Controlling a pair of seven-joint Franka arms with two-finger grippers.
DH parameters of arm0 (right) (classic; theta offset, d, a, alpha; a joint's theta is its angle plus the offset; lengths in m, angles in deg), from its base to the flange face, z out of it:
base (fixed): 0 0 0 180
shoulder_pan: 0 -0.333 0 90
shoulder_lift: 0 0 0 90
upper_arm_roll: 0 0.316 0.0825 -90
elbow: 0 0 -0.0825 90
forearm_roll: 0 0.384 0 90
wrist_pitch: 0 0 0.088 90
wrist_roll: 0 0.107 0 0
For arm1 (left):
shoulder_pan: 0 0.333 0 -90
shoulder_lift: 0 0 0 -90
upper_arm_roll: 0 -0.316 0.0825 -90
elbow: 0 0 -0.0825 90
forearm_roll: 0 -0.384 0 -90
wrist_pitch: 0 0 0.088 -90
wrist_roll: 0 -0.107 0 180
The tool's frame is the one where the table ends.
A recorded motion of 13 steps. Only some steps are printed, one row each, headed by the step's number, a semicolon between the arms.
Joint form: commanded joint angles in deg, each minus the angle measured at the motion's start. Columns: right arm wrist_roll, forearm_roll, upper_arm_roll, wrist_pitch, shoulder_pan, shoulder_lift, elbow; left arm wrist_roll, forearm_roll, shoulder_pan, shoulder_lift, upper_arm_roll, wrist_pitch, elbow.
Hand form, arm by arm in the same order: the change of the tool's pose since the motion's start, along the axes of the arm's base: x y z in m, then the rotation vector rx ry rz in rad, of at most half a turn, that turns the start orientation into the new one. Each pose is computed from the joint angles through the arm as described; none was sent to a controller.
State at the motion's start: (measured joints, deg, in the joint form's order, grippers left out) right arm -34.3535 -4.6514 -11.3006 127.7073 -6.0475 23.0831 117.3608; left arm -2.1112 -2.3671 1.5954 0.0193 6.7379 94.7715 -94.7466
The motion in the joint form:
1: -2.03 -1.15 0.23 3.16 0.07 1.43 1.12; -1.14 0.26 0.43 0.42 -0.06 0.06 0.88
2: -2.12 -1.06 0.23 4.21 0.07 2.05 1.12; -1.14 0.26 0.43 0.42 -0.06 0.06 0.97
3: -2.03 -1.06 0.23 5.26 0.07 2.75 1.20; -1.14 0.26 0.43 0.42 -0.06 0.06 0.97
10: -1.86 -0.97 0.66 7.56 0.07 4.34 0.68; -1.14 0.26 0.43 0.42 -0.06 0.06 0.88
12: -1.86 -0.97 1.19 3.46 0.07 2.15 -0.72; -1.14 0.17 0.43 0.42 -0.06 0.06 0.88
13: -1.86 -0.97 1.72 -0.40 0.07 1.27 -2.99; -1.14 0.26 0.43 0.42 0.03 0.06 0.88
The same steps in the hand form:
1: -0.0032 0.0012 -0.0178 -0.0044 -0.0034 0.0582; 0.0032 0.0043 0.0033 -0.0060 -0.0079 -0.0110
2: -0.0023 0.0012 -0.0227 -0.0043 -0.0108 0.0611; 0.0033 0.0043 0.0041 -0.0061 -0.0094 -0.0110
3: -0.0021 0.0013 -0.0288 -0.0058 -0.0156 0.0620; 0.0033 0.0043 0.0041 -0.0061 -0.0094 -0.0110
10: 0.0027 0.0057 -0.0389 -0.0055 -0.0370 0.0709; 0.0032 0.0043 0.0033 -0.0060 -0.0079 -0.0110
12: 0.0087 0.0108 -0.0135 -0.0001 -0.0282 0.0712; 0.0032 0.0045 0.0033 -0.0044 -0.0080 -0.0111
13: 0.0168 0.0158 0.0054 0.0022 -0.0159 0.0734; 0.0031 0.0034 0.0033 -0.0060 -0.0079 -0.0126

